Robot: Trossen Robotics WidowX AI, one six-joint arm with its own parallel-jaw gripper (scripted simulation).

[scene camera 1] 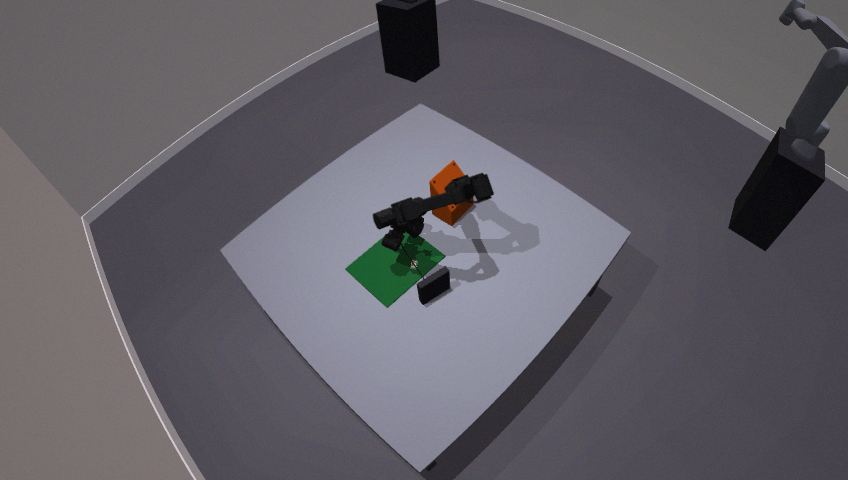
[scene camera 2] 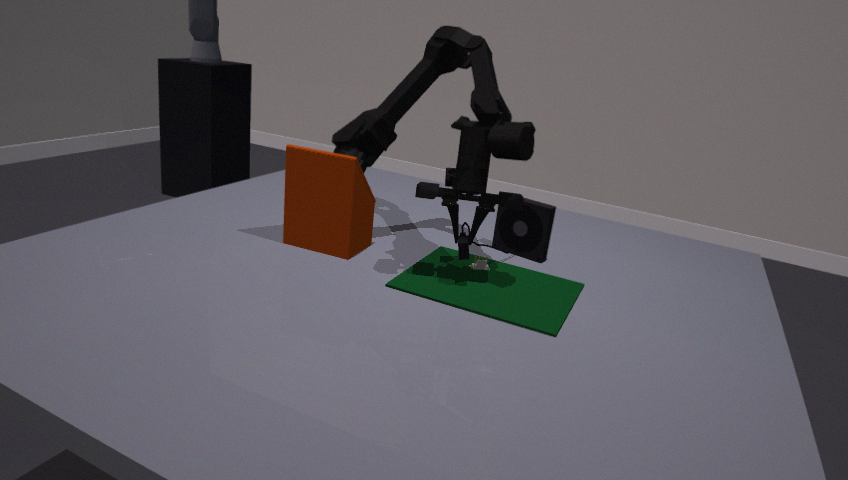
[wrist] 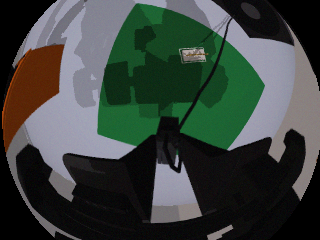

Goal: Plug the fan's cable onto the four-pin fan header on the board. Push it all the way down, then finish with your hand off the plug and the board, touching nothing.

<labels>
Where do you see a black fan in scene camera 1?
At 432, 286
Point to a green board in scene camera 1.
386, 274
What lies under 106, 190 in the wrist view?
My gripper.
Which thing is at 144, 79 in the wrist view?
A green board.
</labels>
